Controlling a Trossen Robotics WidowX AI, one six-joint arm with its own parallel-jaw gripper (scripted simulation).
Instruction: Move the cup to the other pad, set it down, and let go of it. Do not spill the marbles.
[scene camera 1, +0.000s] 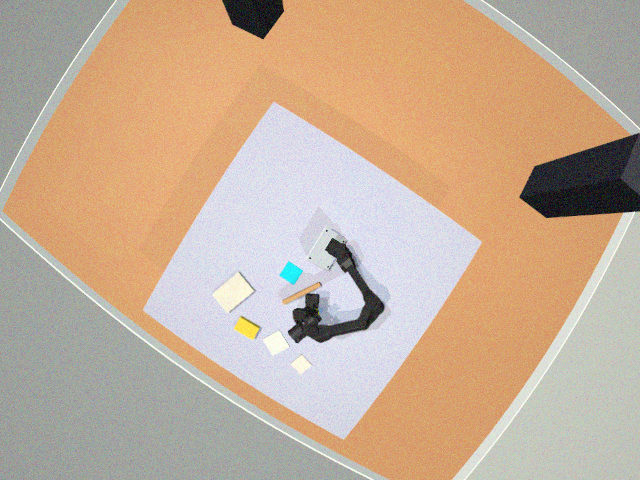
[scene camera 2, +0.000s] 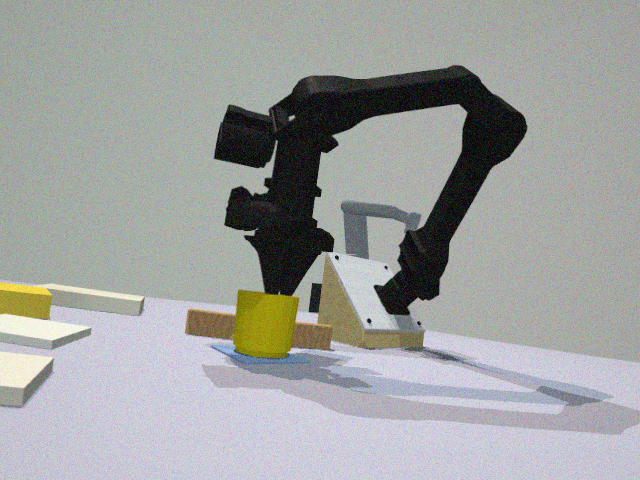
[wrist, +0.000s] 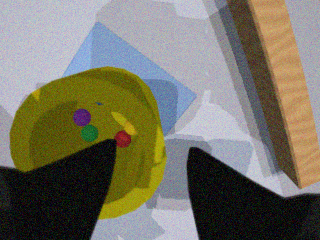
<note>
I see my gripper (scene camera 2: 277, 300), a yellow cup (scene camera 2: 264, 326), a blue pad (scene camera 2: 229, 350) and a wooden bar (scene camera 2: 198, 322).
The yellow cup is seen too in the wrist view (wrist: 45, 131). My gripper also shows in the wrist view (wrist: 152, 152). The blue pad also shows in the wrist view (wrist: 101, 48).
</note>
